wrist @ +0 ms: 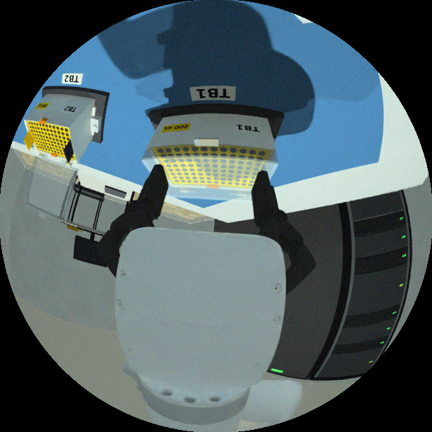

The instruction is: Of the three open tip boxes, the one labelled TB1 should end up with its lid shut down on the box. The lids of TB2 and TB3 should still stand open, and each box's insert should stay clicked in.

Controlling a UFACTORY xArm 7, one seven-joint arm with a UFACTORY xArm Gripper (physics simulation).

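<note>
The TB1 box (215, 128) is upright at the centre of the wrist view. Its clear lid (272, 166) lies over the yellow insert (212, 170); whether it is fully shut is hard to tell. The insert looks level. My gripper (209, 176) is open and empty, with its fingertips overlapping the left and right parts of the lid in view; contact cannot be told. The TB2 box (67, 107) is at the upper left, with its yellow insert (49, 136) uncovered and its clear lid (50, 195) standing open. TB3 does not show.
Both boxes sit in dark holders (277, 118) (101, 120) on a blue mat (345, 120). The pale table edge (320, 196) runs beyond the mat. A dark rack cabinet (345, 280) stands at the right, and a black-framed cart (103, 210) at the left. A dark shadow lies above TB1.
</note>
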